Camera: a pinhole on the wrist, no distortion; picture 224 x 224 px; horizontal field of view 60.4 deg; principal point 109.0 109.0 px. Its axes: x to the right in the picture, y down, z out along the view. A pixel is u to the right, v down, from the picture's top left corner.
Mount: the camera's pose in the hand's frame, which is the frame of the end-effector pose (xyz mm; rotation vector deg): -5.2 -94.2 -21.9 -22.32 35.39 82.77
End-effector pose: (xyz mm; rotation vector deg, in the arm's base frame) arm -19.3 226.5 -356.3 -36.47 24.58 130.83
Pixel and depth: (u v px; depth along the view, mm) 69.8 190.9 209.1
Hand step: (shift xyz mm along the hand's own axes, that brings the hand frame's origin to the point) -61.0 6.1 178.8
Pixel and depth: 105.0 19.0 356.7
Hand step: 215.1 95.5 243.8
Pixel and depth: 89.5 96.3 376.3
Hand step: 77.6 97.6 294.4
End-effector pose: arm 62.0 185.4 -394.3 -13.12 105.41 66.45
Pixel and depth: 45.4 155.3 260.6
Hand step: -27.6 -0.5 242.6
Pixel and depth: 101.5 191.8 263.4
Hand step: -76.2 66.8 204.7
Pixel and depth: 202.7 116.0 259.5
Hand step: 27.6 162.2 106.8
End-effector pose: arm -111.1 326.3 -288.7 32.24 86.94 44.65
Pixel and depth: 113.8 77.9 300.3
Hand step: 89.7 86.0 204.2
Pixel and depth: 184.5 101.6 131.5
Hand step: 21.0 24.8 49.7
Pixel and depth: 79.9 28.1 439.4
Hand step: 245.0 96.0 342.6
